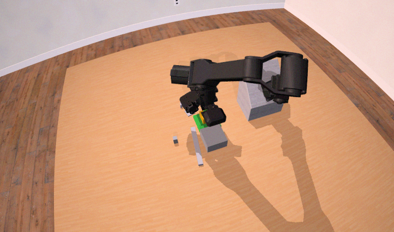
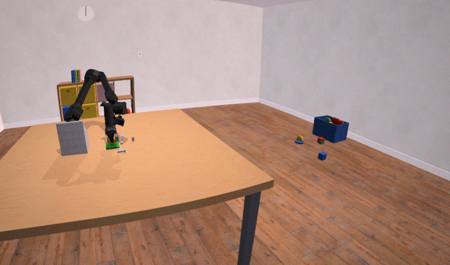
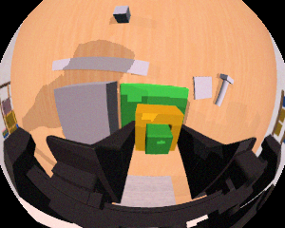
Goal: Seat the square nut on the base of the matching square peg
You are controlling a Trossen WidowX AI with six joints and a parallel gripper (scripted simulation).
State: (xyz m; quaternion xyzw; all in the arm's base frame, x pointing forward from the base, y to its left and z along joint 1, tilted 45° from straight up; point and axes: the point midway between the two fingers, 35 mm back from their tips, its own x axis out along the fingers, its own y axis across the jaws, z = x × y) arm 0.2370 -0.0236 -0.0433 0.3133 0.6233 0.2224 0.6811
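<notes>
The grey block is 8 cm to the left of my hand, 5 cm below it and 1 cm ahead of it. The rest, counted from my hand: bolt 11 cm to the right, 6 cm below, 4 cm ahead; flat grey plate 7 cm to the right, 6 cm below, 4 cm ahead; long grey bar 8 cm to the left, 7 cm ahead, 6 cm below.
</notes>
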